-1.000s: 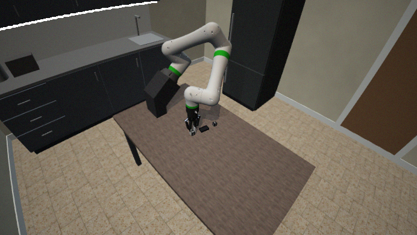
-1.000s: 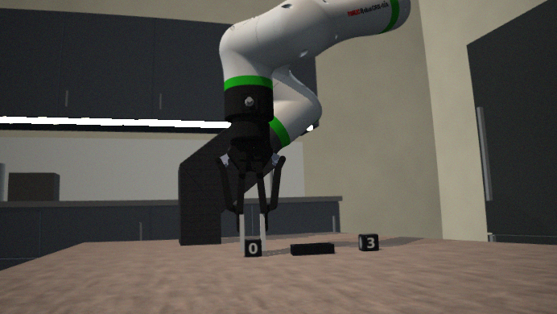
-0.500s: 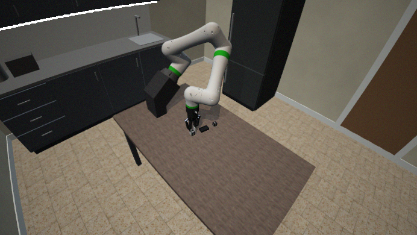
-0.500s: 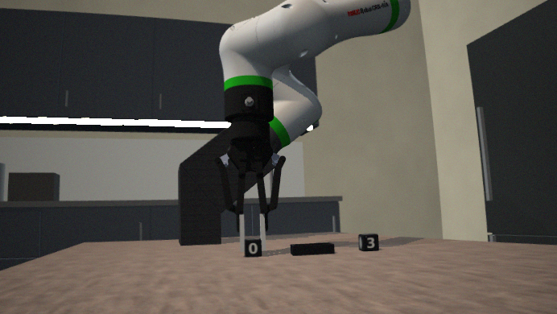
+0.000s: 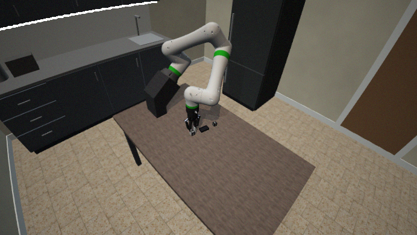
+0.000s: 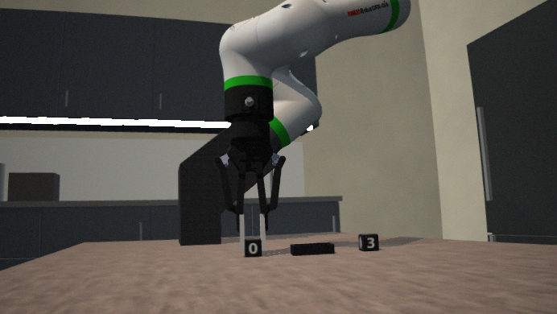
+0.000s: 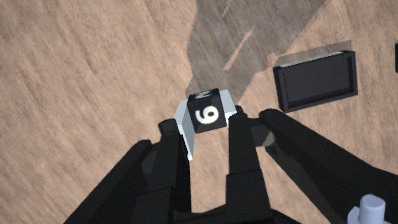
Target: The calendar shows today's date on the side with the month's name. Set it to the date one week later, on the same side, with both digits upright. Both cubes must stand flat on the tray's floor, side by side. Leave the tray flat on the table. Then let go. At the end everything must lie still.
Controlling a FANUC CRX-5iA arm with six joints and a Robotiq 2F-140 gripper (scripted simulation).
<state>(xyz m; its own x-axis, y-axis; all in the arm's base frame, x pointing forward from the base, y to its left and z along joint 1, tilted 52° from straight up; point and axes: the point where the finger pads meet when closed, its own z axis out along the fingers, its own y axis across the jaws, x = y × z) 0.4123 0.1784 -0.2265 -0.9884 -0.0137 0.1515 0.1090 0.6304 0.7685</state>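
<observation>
Right now my hand is 210 mm to the right of the cube, 30 mm above it and 20 mm short of it. From my hand the other things lie so: black tray: 110 mm to the left, 30 mm below, 10 mm ahead.
</observation>
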